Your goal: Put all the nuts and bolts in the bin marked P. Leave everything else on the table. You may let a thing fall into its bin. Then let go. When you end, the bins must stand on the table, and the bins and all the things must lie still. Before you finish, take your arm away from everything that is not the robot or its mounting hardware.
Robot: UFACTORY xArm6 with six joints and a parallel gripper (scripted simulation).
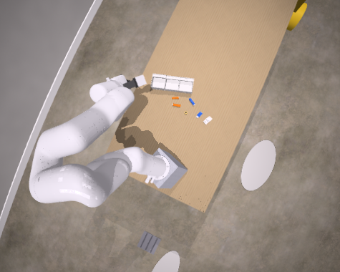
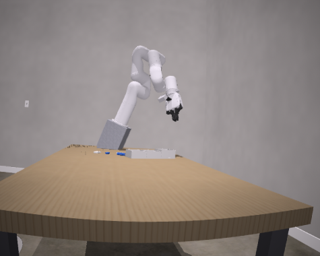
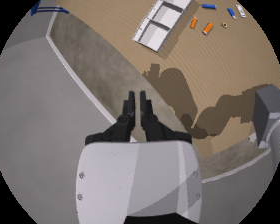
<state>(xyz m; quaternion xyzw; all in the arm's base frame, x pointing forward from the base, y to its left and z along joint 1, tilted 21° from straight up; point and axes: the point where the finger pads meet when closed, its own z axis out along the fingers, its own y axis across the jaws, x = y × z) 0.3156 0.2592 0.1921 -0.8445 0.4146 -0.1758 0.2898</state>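
Now: the bin 140 mm ahead of my hand, 160 mm to the right of it and 210 mm below it. The rest, counted from my hand: long blue stick (90 mm ahead, 310 mm to the right, 220 mm below); then blue usb stick (40 mm ahead, 380 mm to the right, 220 mm below); then brass-coloured fastener (20 mm ahead, 310 mm to the right, 220 mm below).
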